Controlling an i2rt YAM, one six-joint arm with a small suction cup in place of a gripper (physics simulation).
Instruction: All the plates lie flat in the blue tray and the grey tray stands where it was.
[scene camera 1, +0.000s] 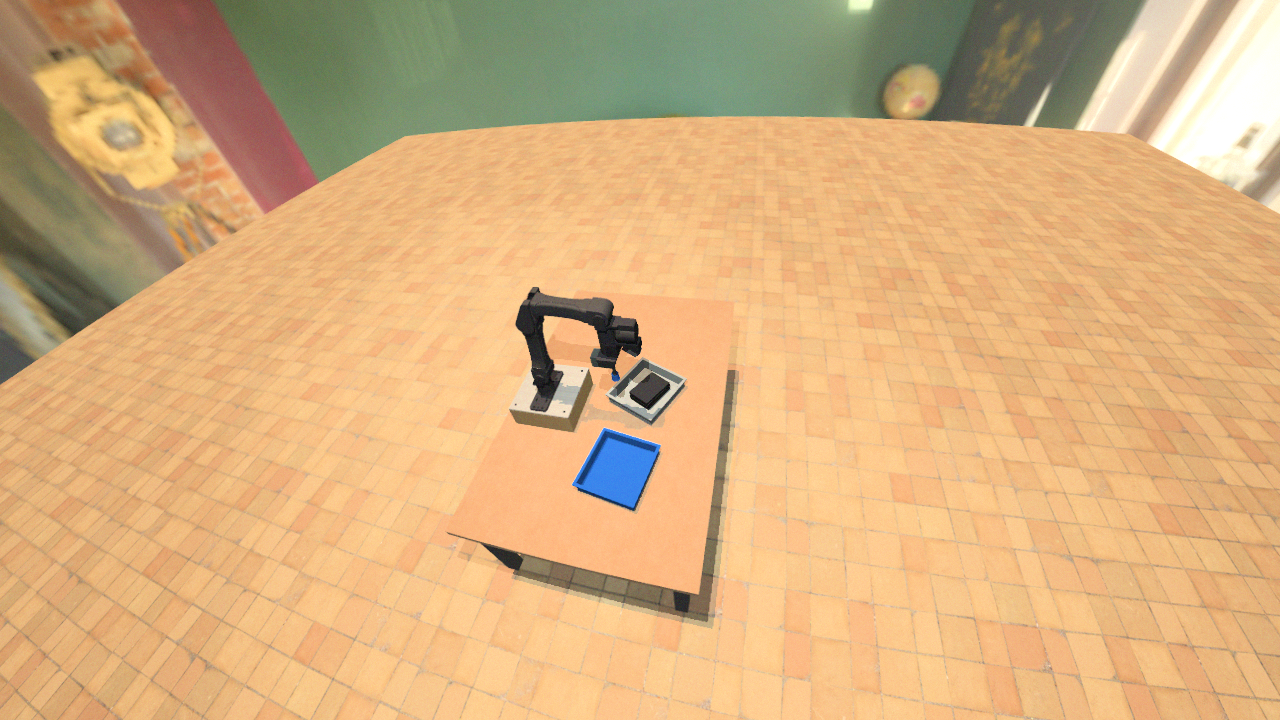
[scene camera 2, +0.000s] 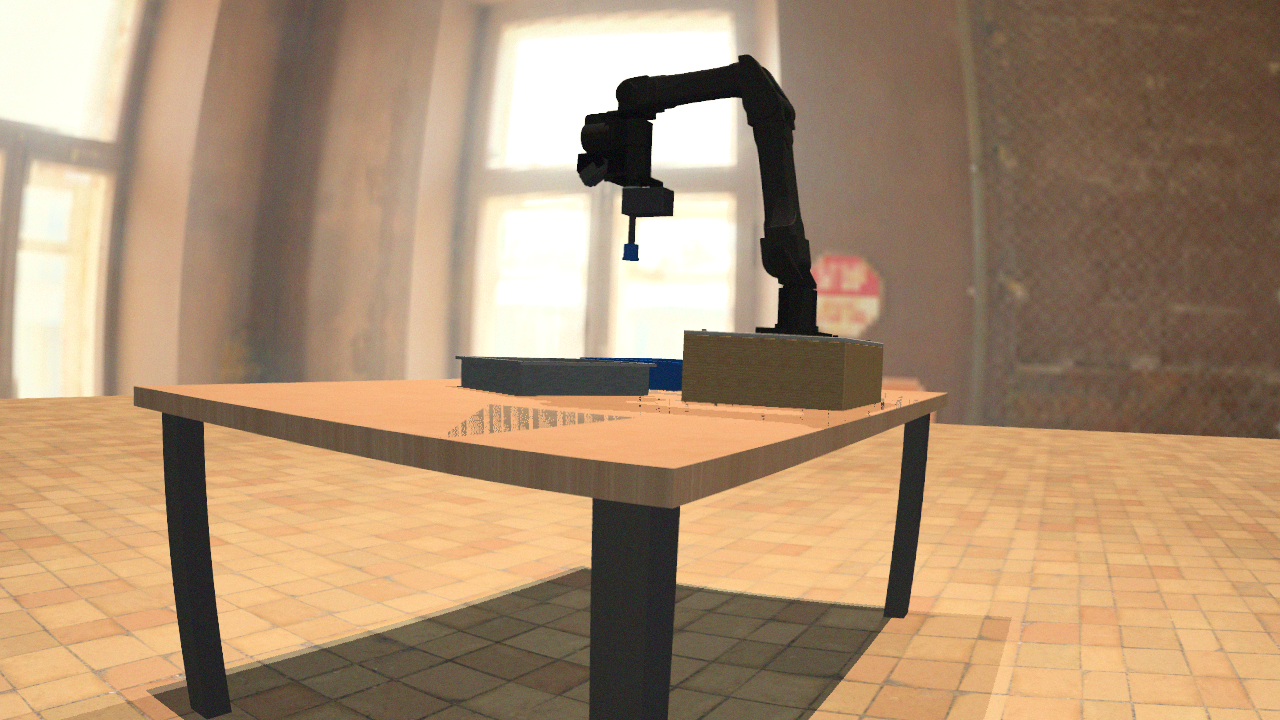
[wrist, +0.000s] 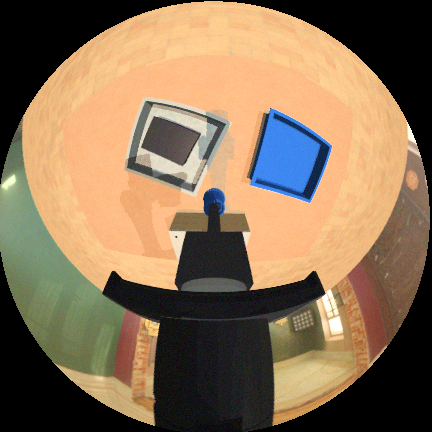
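Pixels of known places: hand, tool point: (scene camera 1: 615, 378) (scene camera 2: 630, 260) (wrist: 213, 197); arm's base, link origin: (scene camera 1: 547, 390) (scene camera 2: 796, 337).
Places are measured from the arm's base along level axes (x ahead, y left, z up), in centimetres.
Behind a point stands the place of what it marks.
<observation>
A stack of dark rectangular plates (scene camera 1: 649, 390) @[x 38.3, y 10.3, z -5.5 cm] (wrist: 171, 140) @[x 37.6, y 10.8, z -5.5 cm] lies in the grey tray; how many plates it holds I cannot tell. The grey tray (scene camera 1: 656, 417) @[x 42.9, y 0.0, z -8.5 cm] (scene camera 2: 554, 377) @[x 29.7, y 21.7, z -7.3 cm] (wrist: 160, 180) @[x 26.8, y 15.2, z -5.0 cm] stands on the table beside the arm's base. The blue tray (scene camera 1: 617, 469) @[x 33.4, y -23.3, z -9.7 cm] (scene camera 2: 665, 375) @[x 27.9, y -11.1, z -7.4 cm] (wrist: 289, 156) @[x 34.6, y -23.7, z -9.7 cm] stands apart from it, with no plate in it. My gripper, a blue suction cup (scene camera 1: 614, 377) (scene camera 2: 631, 253) (wrist: 214, 200), hangs high above the table near the grey tray, with nothing on it. The plates are hidden behind the tray wall in scene camera 2.
The arm stands on a box-shaped base (scene camera 1: 550, 398) @[x 3.2, y -4.2, z 0.9 cm] (scene camera 2: 765, 368) @[x -0.1, y 14.2, z -4.7 cm] (wrist: 210, 222) near one long edge of the table (scene camera 1: 537, 510) @[x 10.4, y -43.1, z -10.0 cm] (scene camera 2: 358, 411) @[x 25.3, y 67.4, z -10.0 cm] (wrist: 100, 200) @[x 19.5, y 52.7, z -10.0 cm]. Both trays have raised walls. The arm's shadow falls across the grey tray and the table.
</observation>
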